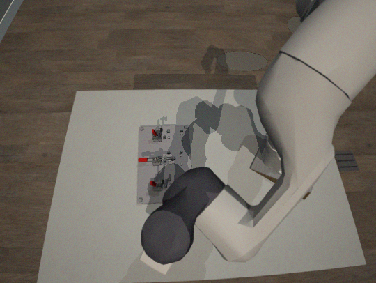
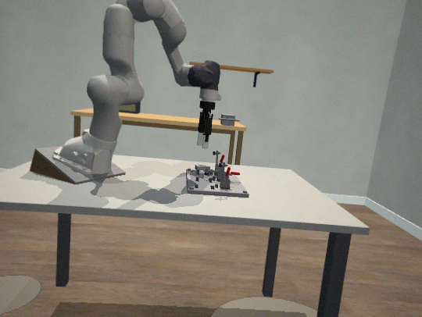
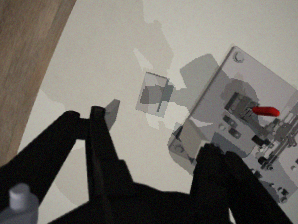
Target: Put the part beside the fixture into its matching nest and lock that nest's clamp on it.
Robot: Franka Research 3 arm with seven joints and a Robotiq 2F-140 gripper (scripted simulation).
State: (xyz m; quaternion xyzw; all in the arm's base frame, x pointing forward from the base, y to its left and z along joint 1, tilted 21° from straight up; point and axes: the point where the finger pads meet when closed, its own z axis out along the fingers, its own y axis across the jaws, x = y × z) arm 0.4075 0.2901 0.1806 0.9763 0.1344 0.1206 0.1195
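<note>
Now: hand 130 mm above the part, 10 mm to the right of it and 10 mm short of it. From my hand the other things lie so: fixture plate (260 mm to the right, 130 mm below, 50 mm ahead).
</note>
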